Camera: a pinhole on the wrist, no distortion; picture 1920 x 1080 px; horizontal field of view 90.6 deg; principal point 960.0 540.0 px. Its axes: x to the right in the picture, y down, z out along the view. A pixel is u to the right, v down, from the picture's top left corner.
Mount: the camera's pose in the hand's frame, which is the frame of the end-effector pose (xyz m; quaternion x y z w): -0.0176 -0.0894 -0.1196 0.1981 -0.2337 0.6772 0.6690
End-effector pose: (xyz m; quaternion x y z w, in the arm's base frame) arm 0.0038 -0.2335 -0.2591 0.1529 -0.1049 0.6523 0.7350
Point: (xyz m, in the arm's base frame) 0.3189 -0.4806 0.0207
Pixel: 1142.6 623.8
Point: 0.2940 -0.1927 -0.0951
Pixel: 981.7 47.1
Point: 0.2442 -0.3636 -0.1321
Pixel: 1103.6 573.4
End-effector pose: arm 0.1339 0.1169 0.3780 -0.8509 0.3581 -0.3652 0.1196
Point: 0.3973 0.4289 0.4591
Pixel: 659.6 585.2
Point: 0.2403 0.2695 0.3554
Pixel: 1267.4 723.5
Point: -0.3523 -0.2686 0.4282
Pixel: behind the camera
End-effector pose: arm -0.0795 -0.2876 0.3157 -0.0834 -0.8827 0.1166 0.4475
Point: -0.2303 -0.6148 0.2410
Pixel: 1009.7 579.5
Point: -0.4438 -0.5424 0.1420
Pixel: 1363.0 426.1
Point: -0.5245 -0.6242 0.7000
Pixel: outside the picture
